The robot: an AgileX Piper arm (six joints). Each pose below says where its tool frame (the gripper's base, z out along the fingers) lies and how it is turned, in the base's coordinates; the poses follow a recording.
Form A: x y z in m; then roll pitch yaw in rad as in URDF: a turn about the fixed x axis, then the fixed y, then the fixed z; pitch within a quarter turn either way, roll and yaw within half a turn.
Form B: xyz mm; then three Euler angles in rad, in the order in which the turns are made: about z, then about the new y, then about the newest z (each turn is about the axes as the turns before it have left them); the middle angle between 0 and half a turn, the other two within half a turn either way. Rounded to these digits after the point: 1 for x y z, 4 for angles.
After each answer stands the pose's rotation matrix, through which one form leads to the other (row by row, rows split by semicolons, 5 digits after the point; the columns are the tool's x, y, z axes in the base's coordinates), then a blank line. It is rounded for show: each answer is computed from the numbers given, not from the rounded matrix.
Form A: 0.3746 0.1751 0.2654 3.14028 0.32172 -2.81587
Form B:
374.6 175.1 265.4 0.3299 2.8199 0.0039
-0.89881 -0.32039 0.29915; -0.30358 0.94729 0.10243; -0.31620 0.00125 -0.94869

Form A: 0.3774 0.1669 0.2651 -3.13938 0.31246 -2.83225
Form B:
377.4 166.9 265.1 0.3021 2.8291 -0.0068
-0.90641 -0.30378 0.29348; -0.28969 0.95274 0.09147; -0.30740 -0.00211 -0.95158

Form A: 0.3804 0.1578 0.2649 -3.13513 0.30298 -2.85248
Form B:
380.4 157.8 264.9 0.2675 2.8385 -0.0207
-0.91484 -0.28325 0.28782; -0.27212 0.95903 0.07887; -0.29837 -0.00617 -0.95443

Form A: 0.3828 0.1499 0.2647 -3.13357 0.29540 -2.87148
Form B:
382.8 149.9 264.7 0.2426 2.8461 -0.0264
-0.92200 -0.26458 0.28270; -0.25528 0.96433 0.06995; -0.29112 -0.00768 -0.95665

